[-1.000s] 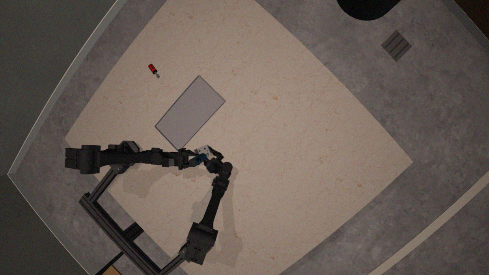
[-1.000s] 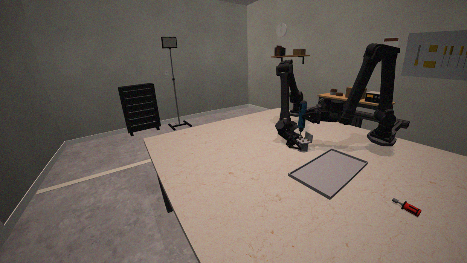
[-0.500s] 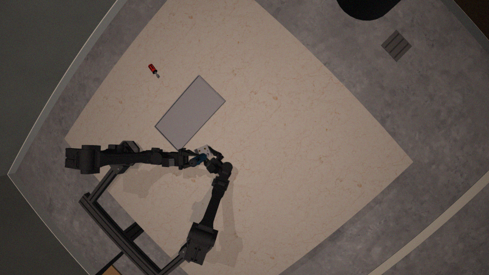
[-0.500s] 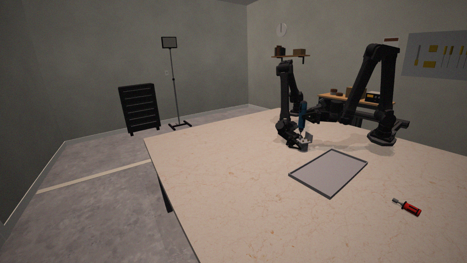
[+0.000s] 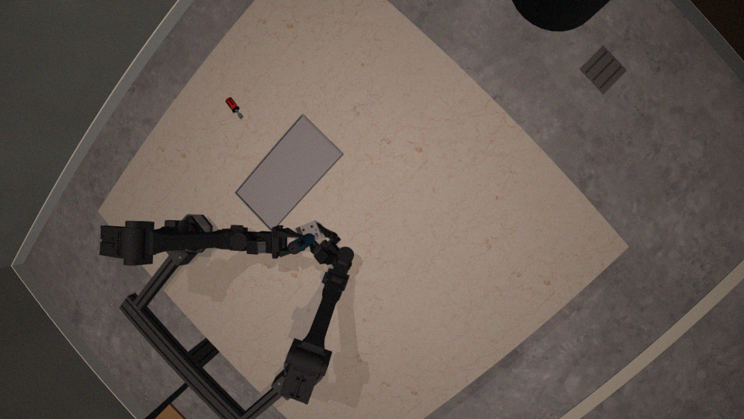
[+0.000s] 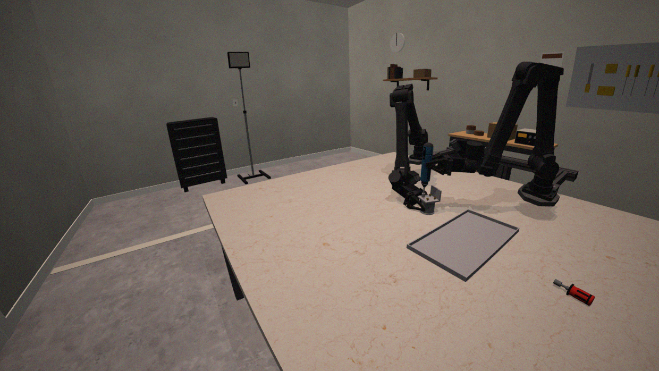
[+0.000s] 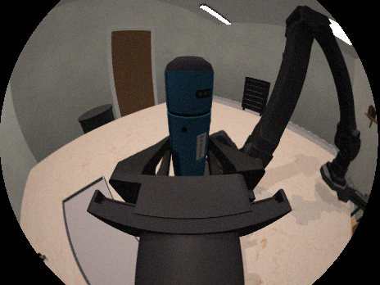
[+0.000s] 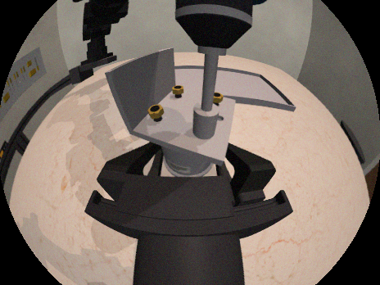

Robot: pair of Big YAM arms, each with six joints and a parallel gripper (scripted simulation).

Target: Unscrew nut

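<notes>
The joint module lies 1 cm above my right hand. From my right hand the other things lie so: flat grey tray 24 cm to the left, 5 cm ahead, 2 cm below; then red-handled screwdriver 58 cm to the left, 5 cm ahead, 1 cm below; then grey bracket 5 cm above.
</notes>
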